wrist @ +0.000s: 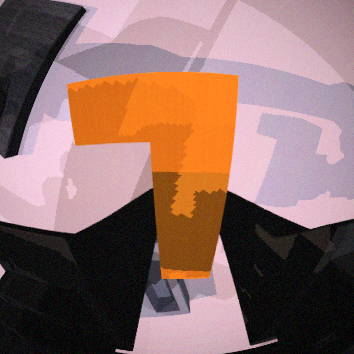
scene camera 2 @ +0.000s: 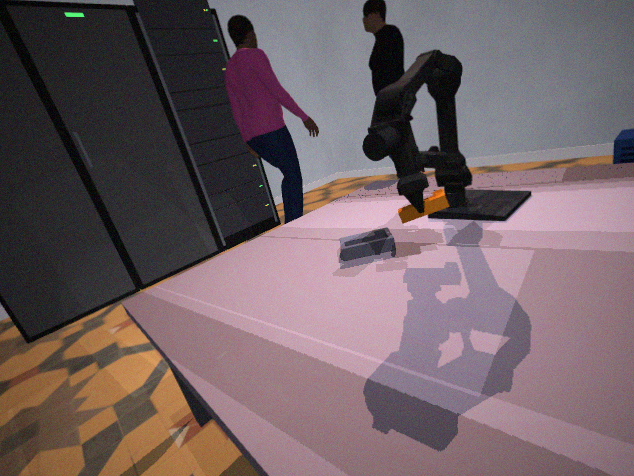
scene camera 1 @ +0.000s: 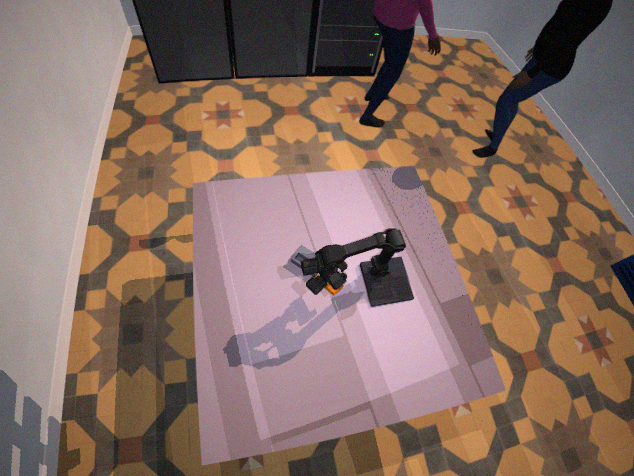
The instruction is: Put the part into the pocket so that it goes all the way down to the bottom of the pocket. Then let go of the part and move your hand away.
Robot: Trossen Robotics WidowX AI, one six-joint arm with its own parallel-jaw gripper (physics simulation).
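Seen in the pictures: gripper, fingertip midpoint: (wrist: 186, 195) (scene camera 2: 421, 210) (scene camera 1: 326, 284); arm's base, link origin: (scene camera 2: 455, 203) (scene camera 1: 376, 271).
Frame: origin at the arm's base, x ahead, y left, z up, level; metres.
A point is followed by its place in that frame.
The orange L-shaped part (scene camera 1: 334, 290) {x 0.264, y 0.049, z 0.109 m} (scene camera 2: 436, 202) {x 0.279, y 0.039, z 0.096 m} (wrist: 200, 112) {x 0.265, y 0.041, z 0.107 m} is held above the table, tilted in the scene camera 2 view with its left end lower. My gripper (scene camera 1: 326, 282) {x 0.278, y 0.002, z 0.078 m} (scene camera 2: 421, 208) {x 0.278, y 0.002, z 0.078 m} (wrist: 186, 195) {x 0.278, y 0.002, z 0.078 m} is shut on the long leg of the part; the short leg points left in the wrist view. The grey block with the pocket (scene camera 1: 301, 256) {x 0.313, y -0.192, z -0.008 m} (scene camera 2: 367, 247) {x 0.330, y -0.134, z 0.001 m} (wrist: 166, 296) {x 0.334, y -0.199, z -0.018 m} sits on the table, apart from the part. In the scene camera 2 view it is left of and below the gripper; in the wrist view the part and fingers partly hide it. The pocket's floor is hidden.
The arm's black base plate (scene camera 1: 387, 289) {x -0.009, y 0.099, z -0.006 m} (scene camera 2: 494, 205) {x 0.015, y 0.108, z -0.007 m} (wrist: 37, 55) {x 0.068, y 0.068, z -0.005 m} lies on the pink table (scene camera 1: 230, 409) {x 0.802, y 0.331, z -0.024 m} (scene camera 2: 286, 327) {x 0.648, y -0.153, z -0.024 m}, right of the gripper in both scene views. Two people (scene camera 1: 394, 56) (scene camera 1: 532, 76) (scene camera 2: 261, 102) (scene camera 2: 387, 56) and dark cabinets (scene camera 1: 271, 38) (scene camera 2: 76, 128) stand beyond the table.
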